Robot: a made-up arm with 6 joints. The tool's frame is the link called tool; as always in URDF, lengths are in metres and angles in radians. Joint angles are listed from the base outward.
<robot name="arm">
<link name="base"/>
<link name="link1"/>
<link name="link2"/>
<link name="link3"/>
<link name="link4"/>
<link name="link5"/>
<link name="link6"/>
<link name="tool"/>
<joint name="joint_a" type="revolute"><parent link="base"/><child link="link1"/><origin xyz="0 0 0.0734" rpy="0 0 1.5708"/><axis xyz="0 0 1"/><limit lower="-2.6" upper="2.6"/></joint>
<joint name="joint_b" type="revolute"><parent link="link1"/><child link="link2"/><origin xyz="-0.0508 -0.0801 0.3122" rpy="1.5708 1.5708 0"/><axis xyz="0 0 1"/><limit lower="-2.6" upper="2.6"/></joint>
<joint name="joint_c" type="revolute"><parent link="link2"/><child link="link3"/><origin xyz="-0.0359 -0.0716 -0.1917" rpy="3.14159 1.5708 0"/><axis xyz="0 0 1"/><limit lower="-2.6" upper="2.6"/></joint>
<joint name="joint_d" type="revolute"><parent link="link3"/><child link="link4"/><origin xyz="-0.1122 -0.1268 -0.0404" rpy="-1.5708 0 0"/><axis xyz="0 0 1"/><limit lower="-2.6" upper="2.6"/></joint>
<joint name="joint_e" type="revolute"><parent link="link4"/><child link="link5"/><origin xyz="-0.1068 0.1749 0.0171" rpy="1.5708 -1.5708 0"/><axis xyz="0 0 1"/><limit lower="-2.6" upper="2.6"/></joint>
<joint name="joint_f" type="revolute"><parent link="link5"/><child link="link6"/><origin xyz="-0.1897 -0.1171 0.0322" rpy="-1.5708 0 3.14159"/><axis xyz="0 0 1"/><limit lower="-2.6" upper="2.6"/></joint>
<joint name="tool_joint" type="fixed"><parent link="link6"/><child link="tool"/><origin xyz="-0.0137 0.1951 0.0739" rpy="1.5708 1.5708 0"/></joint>
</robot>
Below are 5 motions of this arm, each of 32 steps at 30 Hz.
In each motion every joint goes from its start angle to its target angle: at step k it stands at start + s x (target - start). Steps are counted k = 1, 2, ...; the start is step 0. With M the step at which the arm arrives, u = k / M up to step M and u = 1 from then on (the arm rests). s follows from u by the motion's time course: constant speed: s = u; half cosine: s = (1 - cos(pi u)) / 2; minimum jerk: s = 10 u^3 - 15 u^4 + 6 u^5.
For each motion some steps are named. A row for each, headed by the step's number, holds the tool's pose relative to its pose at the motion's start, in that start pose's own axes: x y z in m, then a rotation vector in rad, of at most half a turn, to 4 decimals.
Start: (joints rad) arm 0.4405 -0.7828 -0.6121 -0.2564 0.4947 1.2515
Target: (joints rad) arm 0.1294 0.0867 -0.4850 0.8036 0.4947 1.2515
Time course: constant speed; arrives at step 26
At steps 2, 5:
2: 0.0079 0.0111 0.0020 0.0264 -0.0172 -0.0452
5: 0.0202 0.0272 0.0069 0.0672 -0.0358 -0.1190

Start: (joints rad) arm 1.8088 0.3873 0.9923 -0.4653 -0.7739 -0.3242
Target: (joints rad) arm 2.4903 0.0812 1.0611 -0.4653 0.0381 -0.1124
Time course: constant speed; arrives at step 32
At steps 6, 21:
6: -0.0758 -0.1092 0.0078 -0.1273 0.1023 0.2548
21: -0.1323 -0.4089 0.0984 -0.4351 0.3451 0.9003

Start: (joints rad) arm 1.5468 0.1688 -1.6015 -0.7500 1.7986 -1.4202
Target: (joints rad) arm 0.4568 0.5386 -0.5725 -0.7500 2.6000 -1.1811
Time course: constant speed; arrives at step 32
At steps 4, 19, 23, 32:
4: -0.0490 -0.0217 0.0064 0.0072 0.1077 0.0537
19: -0.1579 -0.1755 0.0755 -0.0783 0.5499 0.3591
23: -0.1580 -0.2281 0.1082 -0.1389 0.6747 0.4539
32: -0.1076 -0.3333 0.2047 -0.3360 0.9623 0.6538

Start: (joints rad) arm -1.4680 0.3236 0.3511 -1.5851 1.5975 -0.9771
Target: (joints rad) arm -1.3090 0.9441 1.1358 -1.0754 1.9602 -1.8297
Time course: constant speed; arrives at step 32
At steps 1, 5, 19, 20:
1: -0.0133 -0.0016 0.0070 0.0063 0.0414 -0.0087
5: -0.0634 -0.0057 0.0417 0.0307 0.2070 -0.0521
19: -0.1681 0.0173 0.2227 0.0852 0.7640 -0.3179
20: -0.1700 0.0213 0.2372 0.0859 0.8010 -0.3439

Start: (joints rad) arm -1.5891 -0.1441 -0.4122 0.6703 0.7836 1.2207
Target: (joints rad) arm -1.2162 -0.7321 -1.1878 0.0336 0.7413 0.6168
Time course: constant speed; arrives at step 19
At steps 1, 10, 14, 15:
1: -0.0065 0.0012 -0.0067 0.0199 0.0159 0.0332
10: -0.0523 -0.0008 -0.0521 0.1785 0.2308 0.1948
14: -0.0599 -0.0021 -0.0602 0.2513 0.3438 0.1785
15: -0.0601 -0.0018 -0.0609 0.2712 0.3712 0.1659

